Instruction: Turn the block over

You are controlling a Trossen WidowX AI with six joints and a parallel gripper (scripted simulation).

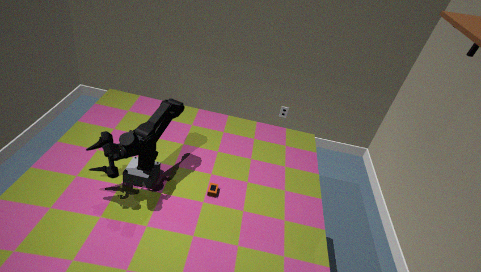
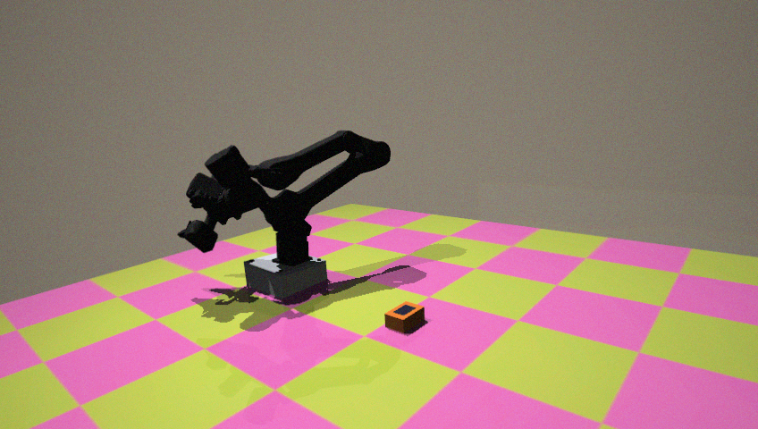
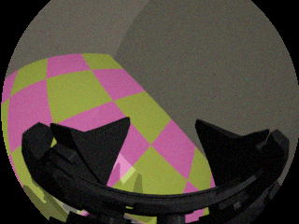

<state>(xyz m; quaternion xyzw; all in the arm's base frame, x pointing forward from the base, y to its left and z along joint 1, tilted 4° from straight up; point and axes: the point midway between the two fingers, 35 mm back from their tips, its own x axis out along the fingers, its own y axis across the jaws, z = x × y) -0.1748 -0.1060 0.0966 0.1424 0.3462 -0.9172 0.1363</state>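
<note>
Now: the block 520 mm ahead of my gripper tip, 30 mm to the left of it and 130 mm below it.
</note>
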